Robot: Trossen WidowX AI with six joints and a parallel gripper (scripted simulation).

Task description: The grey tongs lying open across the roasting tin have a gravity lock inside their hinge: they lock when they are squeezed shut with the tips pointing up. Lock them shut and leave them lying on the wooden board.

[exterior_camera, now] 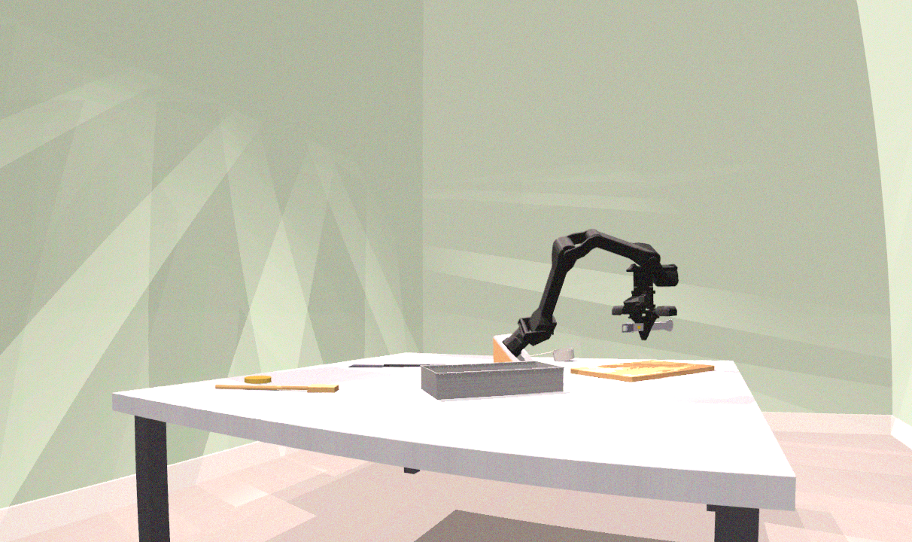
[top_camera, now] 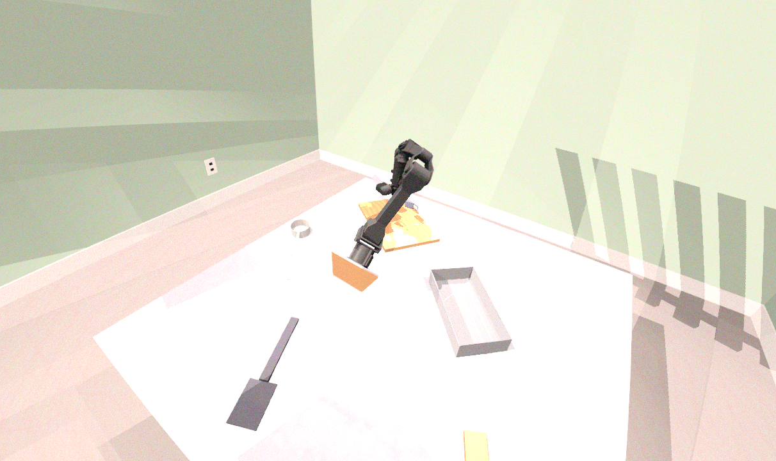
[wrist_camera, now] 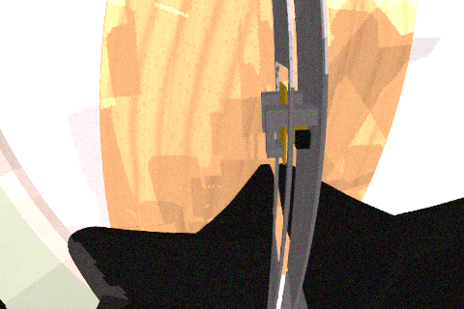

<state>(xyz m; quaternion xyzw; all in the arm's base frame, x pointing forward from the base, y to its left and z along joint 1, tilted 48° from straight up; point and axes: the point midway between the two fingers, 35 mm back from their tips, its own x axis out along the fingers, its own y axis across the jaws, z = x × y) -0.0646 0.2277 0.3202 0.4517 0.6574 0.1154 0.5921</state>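
My gripper tip is 10 mm short of the wooden board and 90 mm above it. From my gripper tip the other things lie so: dark spatula (60 mm ahead, 810 mm to the right, 90 mm below); then grey roasting tin (430 mm ahead, 340 mm to the right, 70 mm below).
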